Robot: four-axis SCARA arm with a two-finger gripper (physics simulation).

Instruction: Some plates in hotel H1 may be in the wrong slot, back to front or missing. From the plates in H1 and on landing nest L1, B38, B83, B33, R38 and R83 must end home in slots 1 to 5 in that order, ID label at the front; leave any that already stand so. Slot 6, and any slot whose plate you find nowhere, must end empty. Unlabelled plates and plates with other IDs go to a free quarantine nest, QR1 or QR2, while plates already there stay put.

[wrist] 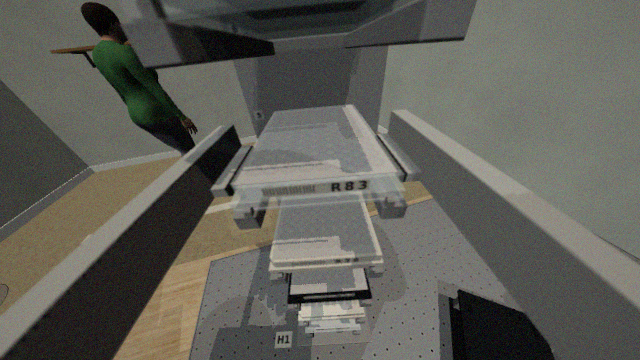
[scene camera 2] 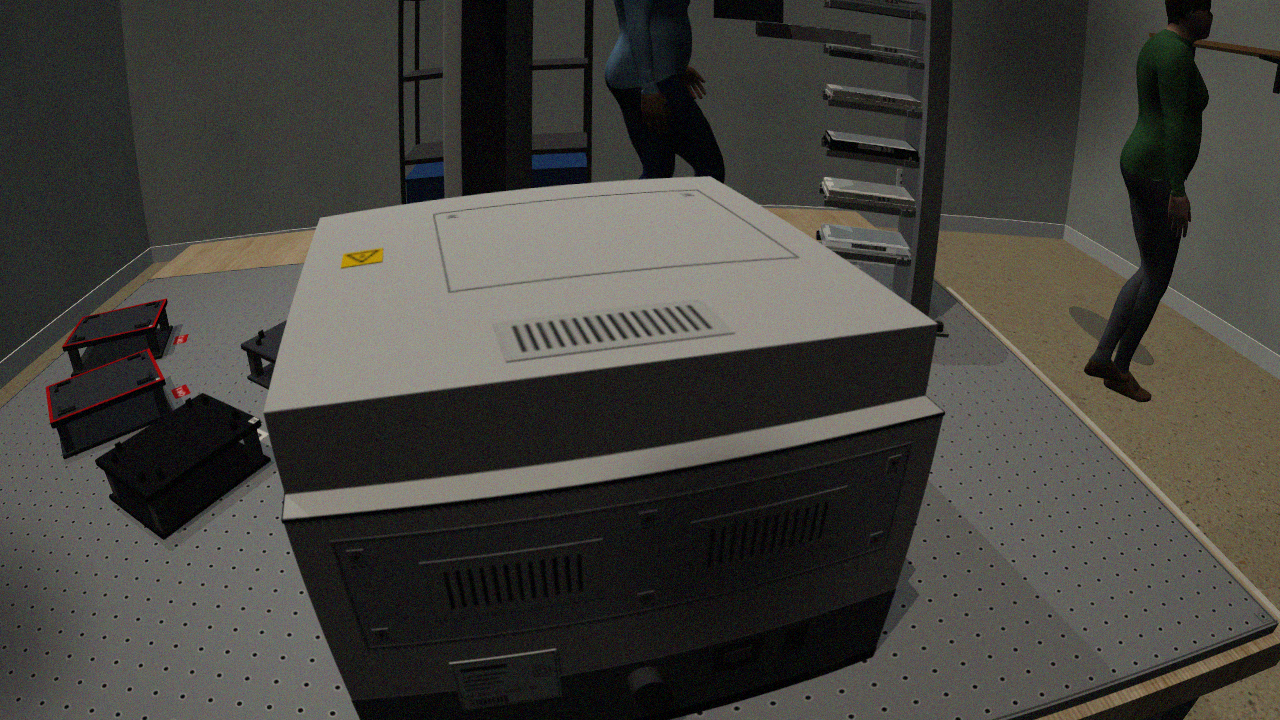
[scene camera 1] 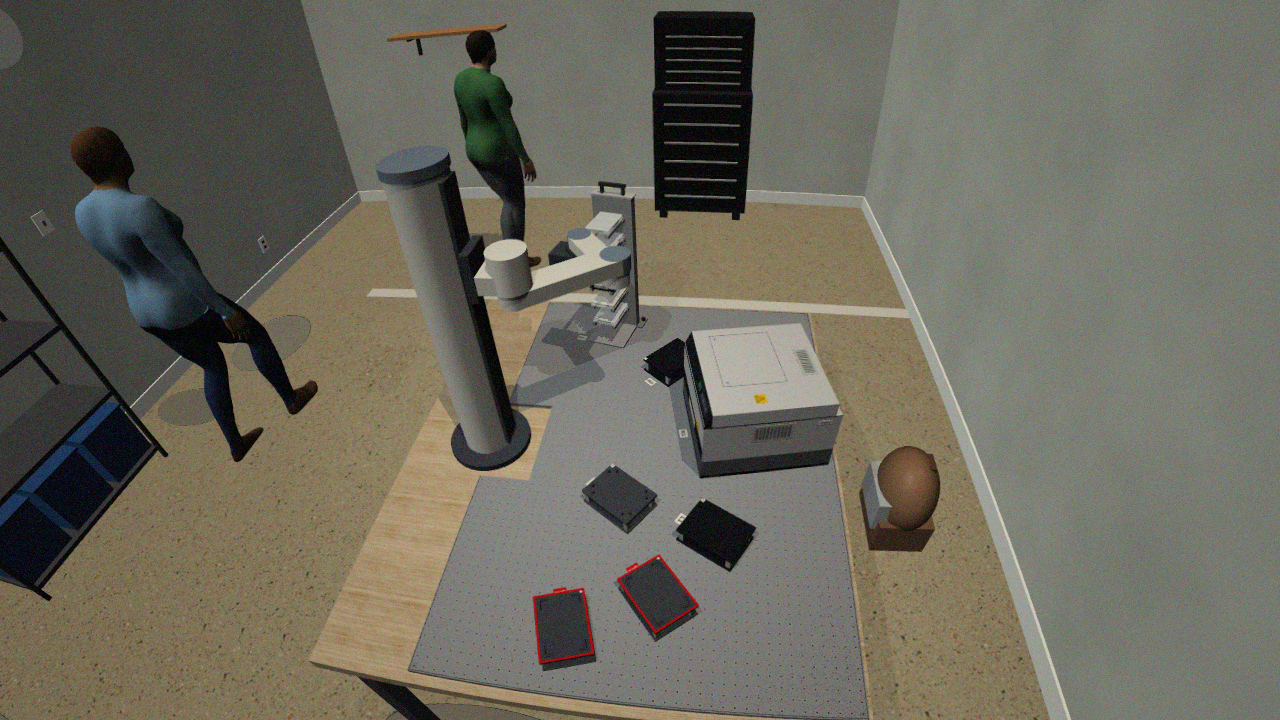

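Note:
My gripper (wrist: pixel 313 132) is shut on the plate R83 (wrist: pixel 310 145) (scene camera 2: pixel 872 55) at slot 5 of hotel H1 (wrist: pixel 320 82) (scene camera 2: pixel 930 134) (scene camera 1: pixel 631 268). The plate is clear and level, its label facing front, just above the slot's brackets; whether it touches them I cannot tell. A plate (scene camera 1: pixel 605 222) stands in slot 6; its label does not show. In the wrist view, below R83, come a clear plate (wrist: pixel 325 225) in slot 4 with a blurred label, a black-edged plate (wrist: pixel 330 295) (scene camera 2: pixel 870 145) in slot 3 and pale plates in slots 2 (scene camera 2: pixel 866 190) and 1 (scene camera 2: pixel 863 241).
Two red-rimmed nests (scene camera 1: pixel 563 626) (scene camera 1: pixel 657 595), a dark grey nest (scene camera 1: pixel 619 497) and a black nest (scene camera 1: pixel 714 534) (scene camera 2: pixel 183 447) stand on the perforated board. Another black nest (scene camera 1: pixel 666 360) (wrist: pixel 500 325) stands by the large white device (scene camera 1: pixel 760 402) (scene camera 2: pixel 572 250). Two people stand beyond the table.

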